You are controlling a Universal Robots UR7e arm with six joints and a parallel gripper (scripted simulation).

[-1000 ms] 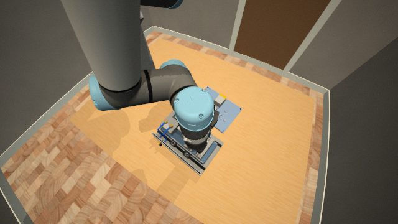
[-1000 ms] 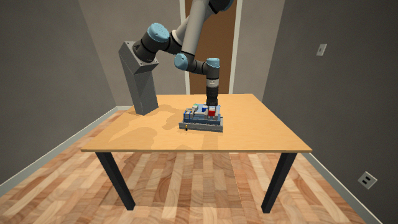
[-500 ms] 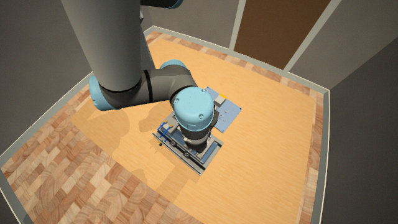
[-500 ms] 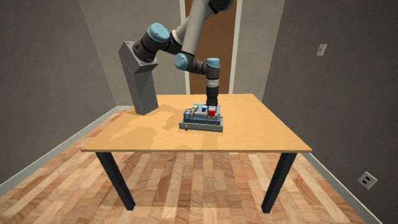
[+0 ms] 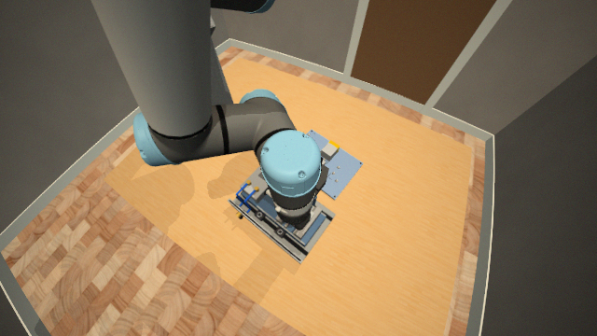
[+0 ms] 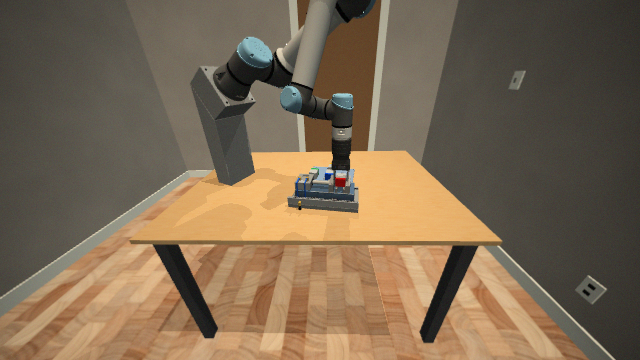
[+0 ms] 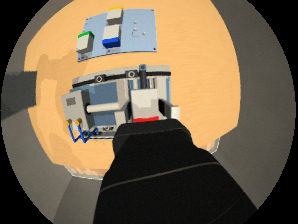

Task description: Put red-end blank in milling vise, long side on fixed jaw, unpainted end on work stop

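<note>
The red-ended blank lies 20 mm below my hand. From my hand the other things lie so: fixed jaw: 40 mm below, 30 mm ahead, 20 mm to the right; then milling vise: 80 mm below, 60 mm behind, 40 mm to the left; then work stop: 40 mm to the left, 30 mm below, 30 mm ahead.
</note>
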